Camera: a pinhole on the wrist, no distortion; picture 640 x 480 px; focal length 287.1 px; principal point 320.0 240.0 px. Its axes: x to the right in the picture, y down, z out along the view. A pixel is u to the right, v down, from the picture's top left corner.
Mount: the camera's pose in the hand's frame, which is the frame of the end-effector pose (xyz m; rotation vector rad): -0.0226 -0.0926 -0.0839 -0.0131 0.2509 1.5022
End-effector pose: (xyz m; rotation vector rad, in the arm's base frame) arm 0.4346 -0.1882 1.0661 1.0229 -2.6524 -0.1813
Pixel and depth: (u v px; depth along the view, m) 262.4 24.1 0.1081
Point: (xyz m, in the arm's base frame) 0.4437 -0.3131 1.0475
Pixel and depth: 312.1 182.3 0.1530
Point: 0.4402 -0.2634 0.9986
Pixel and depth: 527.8 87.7 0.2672
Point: 0.1944 -0.2031 1.0165
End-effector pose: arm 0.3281 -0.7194 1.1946 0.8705 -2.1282 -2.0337
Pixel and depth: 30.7 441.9 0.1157
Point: 0.4408 -0.6183 1.0456
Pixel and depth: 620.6 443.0 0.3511
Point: 0.2742 -0.4393 1.5534
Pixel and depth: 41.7 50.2 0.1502
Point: 0.2956 -0.6862 0.9509
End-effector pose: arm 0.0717 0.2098 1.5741 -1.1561 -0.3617 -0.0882
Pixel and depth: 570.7 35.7 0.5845
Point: 0.5855 0.7663 1.4393
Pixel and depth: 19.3 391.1 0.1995
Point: -0.1299 0.2394 1.8235
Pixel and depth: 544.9 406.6 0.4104
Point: -0.0866 0.5818 1.3497
